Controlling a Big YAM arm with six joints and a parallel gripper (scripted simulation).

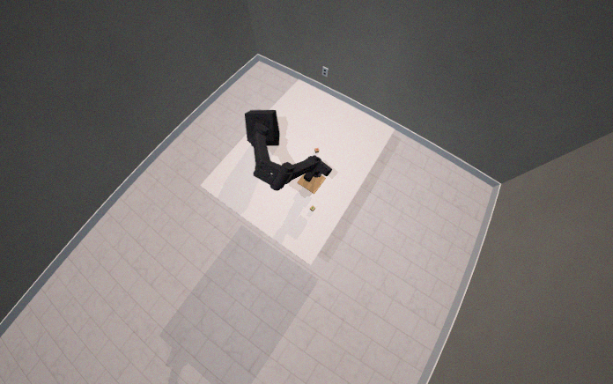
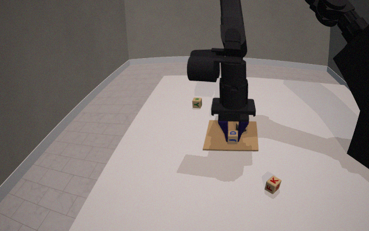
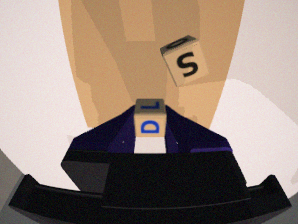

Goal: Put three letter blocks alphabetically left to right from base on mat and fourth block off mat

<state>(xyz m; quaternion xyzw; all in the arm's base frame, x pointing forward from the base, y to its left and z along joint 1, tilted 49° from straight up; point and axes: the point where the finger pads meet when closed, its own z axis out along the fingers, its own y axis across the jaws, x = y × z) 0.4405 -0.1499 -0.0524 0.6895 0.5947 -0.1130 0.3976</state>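
The mat lies 10 mm behind my hand, 40 mm to the right of it and 20 mm below it. Round my hand: letter block: 40 mm behind, 40 mm to the right.
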